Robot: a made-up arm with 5 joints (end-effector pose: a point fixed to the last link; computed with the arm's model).
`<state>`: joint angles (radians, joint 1 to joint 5).
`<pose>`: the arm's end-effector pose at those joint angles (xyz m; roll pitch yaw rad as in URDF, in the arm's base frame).
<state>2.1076 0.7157 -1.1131 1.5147 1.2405</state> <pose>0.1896 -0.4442 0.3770 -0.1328 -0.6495 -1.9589</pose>
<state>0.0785 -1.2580 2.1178 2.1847 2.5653</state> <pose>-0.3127 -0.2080 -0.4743 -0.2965 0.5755 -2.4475</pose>
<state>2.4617 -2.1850 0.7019 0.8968 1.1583</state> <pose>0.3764 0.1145 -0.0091 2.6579 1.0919 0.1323</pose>
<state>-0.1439 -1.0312 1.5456 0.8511 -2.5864</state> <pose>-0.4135 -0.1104 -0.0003 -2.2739 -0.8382 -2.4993</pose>
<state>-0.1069 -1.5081 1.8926 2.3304 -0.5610</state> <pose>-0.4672 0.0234 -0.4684 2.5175 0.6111 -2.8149</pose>
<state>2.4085 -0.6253 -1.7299 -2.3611 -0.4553</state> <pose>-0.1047 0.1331 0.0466 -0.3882 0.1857 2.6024</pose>
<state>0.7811 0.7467 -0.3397 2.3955 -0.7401</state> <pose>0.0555 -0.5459 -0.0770 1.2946 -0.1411 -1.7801</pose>
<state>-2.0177 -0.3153 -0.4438 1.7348 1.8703</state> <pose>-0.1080 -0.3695 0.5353 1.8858 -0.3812 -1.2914</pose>
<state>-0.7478 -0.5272 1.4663 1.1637 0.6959</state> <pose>-0.2979 -0.3114 0.1554 -0.0699 -0.6170 -1.6257</pose>
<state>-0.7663 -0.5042 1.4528 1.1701 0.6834</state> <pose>-0.2925 -0.3191 0.1540 -0.0916 -0.5940 -1.5985</pose>
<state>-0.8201 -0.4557 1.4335 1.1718 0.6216</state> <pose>-0.2771 -0.3310 0.1584 -0.1128 -0.5517 -1.5269</pose>
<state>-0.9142 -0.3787 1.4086 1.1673 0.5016</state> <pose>-0.2507 -0.3464 0.1664 -0.1213 -0.4771 -1.4179</pose>
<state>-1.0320 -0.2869 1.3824 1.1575 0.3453</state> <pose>-0.2191 -0.3615 0.1722 -0.1038 -0.3714 -1.3073</pose>
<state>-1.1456 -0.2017 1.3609 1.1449 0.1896</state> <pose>-0.1909 -0.3729 0.1731 -0.0624 -0.2589 -1.2250</pose>
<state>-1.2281 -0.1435 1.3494 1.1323 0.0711</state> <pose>-0.1722 -0.3789 0.1724 -0.0159 -0.1751 -1.1772</pose>
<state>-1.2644 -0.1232 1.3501 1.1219 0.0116</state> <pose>-0.1639 -0.3795 0.1744 0.0164 -0.1439 -1.1561</pose>
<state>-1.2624 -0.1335 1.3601 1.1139 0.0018</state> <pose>-0.1633 -0.3761 0.1798 0.0318 -0.1583 -1.1509</pose>
